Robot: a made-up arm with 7 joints.
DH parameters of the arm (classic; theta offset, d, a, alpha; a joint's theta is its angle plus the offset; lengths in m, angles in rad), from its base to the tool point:
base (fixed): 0.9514 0 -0.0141 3.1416
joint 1: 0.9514 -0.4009 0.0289 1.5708
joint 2: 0 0.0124 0.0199 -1.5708
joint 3: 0 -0.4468 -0.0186 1.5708
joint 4: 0 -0.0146 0.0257 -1.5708
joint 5: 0 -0.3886 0.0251 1.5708
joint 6: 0 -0.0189 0.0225 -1.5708
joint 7: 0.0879 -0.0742 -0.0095 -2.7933
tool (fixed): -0.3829 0.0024 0 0
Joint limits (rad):
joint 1: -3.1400..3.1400
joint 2: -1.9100..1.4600
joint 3: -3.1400..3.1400
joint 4: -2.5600..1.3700
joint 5: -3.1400..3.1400
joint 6: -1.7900..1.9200
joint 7: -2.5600..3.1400
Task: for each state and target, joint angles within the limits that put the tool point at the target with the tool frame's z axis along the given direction. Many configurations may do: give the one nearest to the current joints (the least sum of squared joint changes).
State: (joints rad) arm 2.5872 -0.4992 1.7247 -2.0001 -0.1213 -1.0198 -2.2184
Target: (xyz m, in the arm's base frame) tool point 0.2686 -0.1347 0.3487 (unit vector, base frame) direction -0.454 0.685 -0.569
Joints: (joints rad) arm 2.8371 -0.8220 0.9336 -2.4311 -0.9109 -1.7741 -2.1316
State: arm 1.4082 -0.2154 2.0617 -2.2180 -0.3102 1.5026 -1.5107
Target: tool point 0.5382 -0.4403 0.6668 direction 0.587 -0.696 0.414
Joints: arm 1.2332 0.6135 2.2757 -1.6403 -0.2530 0.7250 -1.4166
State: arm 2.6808 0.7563 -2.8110 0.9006 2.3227 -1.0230 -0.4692
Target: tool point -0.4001 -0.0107 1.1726 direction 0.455 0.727 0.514
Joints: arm 3.1400 0.5773 -3.0345 0.2523 2.5139 -1.2738 -0.2294
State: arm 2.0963 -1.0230 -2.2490 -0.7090 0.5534 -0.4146 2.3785
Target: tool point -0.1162 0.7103 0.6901 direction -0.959 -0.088 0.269
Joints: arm 1.8211 -1.6080 -2.2934 -1.0730 0.2371 -0.6608 2.2304
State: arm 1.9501 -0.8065 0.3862 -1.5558 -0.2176 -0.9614 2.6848
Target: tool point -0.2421 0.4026 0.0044 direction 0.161 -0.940 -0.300
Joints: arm 1.3064 -1.5059 -0.1976 -1.5315 -0.3598 -1.1831 2.5854
